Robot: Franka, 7 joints.
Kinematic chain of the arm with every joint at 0, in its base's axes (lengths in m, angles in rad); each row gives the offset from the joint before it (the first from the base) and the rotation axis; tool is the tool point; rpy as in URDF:
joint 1: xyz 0 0 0.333 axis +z
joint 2: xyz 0 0 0 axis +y
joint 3: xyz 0 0 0.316 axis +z
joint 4: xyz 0.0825 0 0 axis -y
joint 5: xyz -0.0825 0 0.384 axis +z
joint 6: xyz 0 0 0 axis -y
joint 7: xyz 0.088 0 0 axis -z
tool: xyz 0 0 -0.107 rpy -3.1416 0 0
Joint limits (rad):
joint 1: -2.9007..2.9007
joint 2: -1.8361..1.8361
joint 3: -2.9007..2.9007
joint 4: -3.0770..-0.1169
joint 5: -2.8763..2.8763
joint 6: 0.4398..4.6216
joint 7: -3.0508..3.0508
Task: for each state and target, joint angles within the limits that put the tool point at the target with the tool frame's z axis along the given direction. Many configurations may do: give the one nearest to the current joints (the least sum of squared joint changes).
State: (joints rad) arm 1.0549 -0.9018 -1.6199 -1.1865 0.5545 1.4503 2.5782
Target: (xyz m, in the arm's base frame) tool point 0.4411 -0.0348 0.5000 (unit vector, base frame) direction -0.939 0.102 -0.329
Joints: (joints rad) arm 1.8160 -0.8252 -1.5199 -1.7104 0.0432 0.6220 2.5782
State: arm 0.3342 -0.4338 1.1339 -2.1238 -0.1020 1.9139 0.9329
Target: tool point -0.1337 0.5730 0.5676 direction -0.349 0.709 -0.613
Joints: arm 0.6195 -0.1242 1.1894 -2.0018 0.7586 2.7800 0.9329
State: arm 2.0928 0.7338 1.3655 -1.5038 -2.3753 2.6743 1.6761
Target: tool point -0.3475 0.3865 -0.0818 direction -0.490 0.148 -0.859
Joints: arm 1.5640 1.4294 0.5568 -1.6006 -2.4460 3.0739 1.6761
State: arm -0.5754 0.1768 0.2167 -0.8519 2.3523 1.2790 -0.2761
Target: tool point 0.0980 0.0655 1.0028 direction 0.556 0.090 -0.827
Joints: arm -1.2595 -0.1570 -0.2977 -0.1584 1.7116 0.5513 -0.2761
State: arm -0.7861 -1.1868 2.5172 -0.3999 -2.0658 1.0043 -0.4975
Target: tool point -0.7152 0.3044 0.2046 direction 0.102 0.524 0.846
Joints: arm -0.1537 -1.4877 2.7809 -0.7067 -2.1221 1.2100 -0.4975
